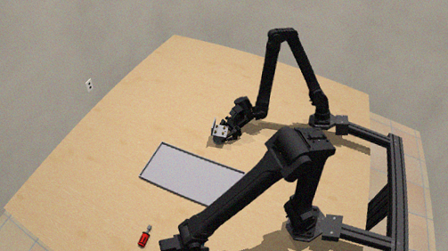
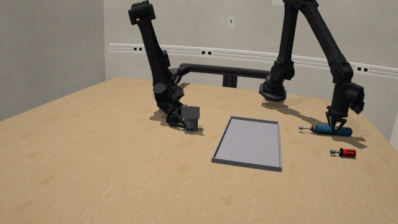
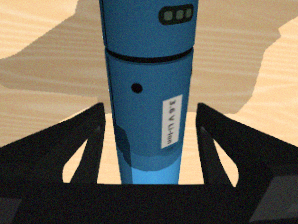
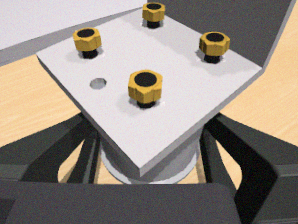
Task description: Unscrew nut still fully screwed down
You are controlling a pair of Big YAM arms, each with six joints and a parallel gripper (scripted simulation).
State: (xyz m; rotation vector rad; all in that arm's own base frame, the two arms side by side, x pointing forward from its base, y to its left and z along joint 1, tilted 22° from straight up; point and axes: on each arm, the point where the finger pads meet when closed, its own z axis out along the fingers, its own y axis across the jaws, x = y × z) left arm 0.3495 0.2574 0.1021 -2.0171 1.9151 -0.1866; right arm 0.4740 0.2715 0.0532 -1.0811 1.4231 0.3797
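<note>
The grey bracket is 50 mm above my right hand. Also, from my right hand: shallow grey tray: 40 mm ahead, 250 mm to the left, 20 mm below; small red-handled screwdriver: 90 mm ahead, 590 mm to the left, 10 mm below.
</note>
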